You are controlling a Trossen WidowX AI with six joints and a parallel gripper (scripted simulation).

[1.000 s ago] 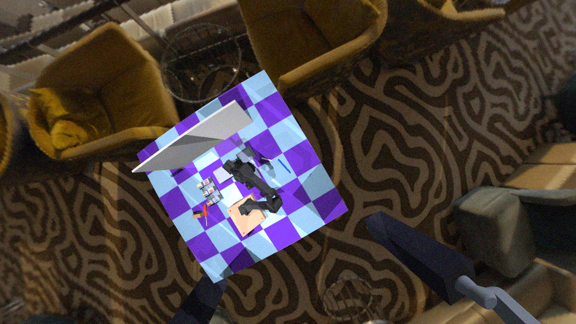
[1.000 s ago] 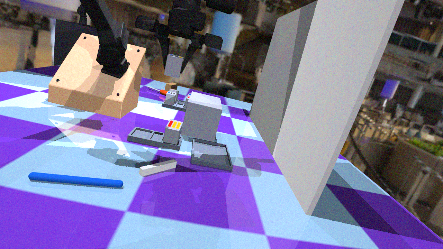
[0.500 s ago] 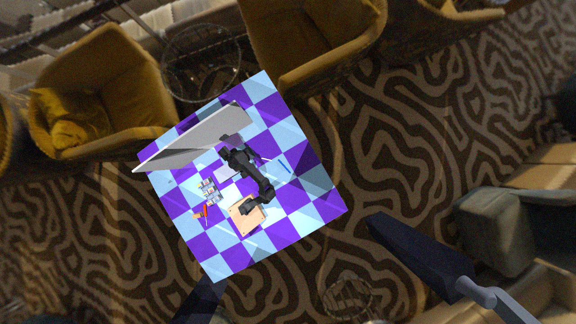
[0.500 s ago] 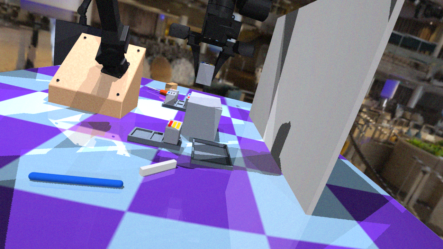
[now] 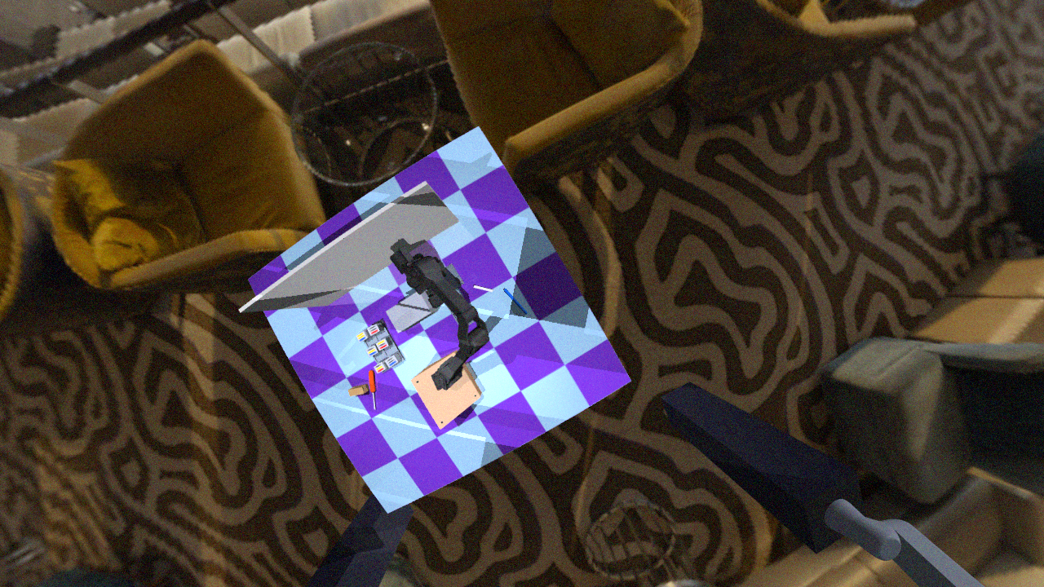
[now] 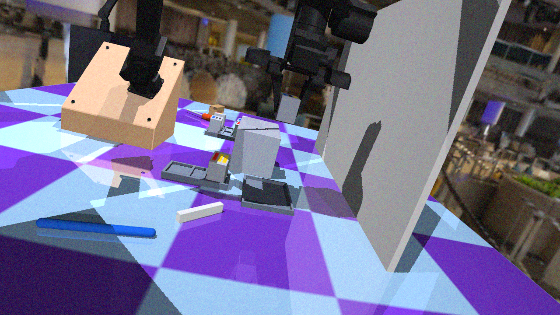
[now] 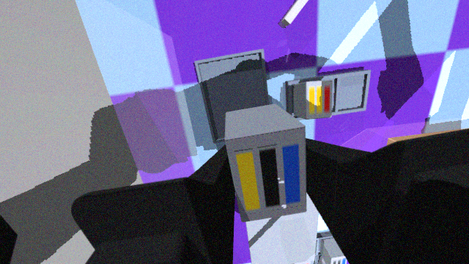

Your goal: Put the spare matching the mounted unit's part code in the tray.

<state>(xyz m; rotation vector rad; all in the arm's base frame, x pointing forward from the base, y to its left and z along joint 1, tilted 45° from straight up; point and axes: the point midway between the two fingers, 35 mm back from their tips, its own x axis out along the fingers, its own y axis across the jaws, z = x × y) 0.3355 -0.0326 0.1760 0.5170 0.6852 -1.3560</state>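
Right now the dark grey tray is 160 mm below my gripper tip. The rest, counted from my gripper tip: pale grey unit (170 mm to the left, 120 mm below, 50 mm behind); then grey spare block (20 mm above); then grey rack (160 mm below, 140 mm behind).
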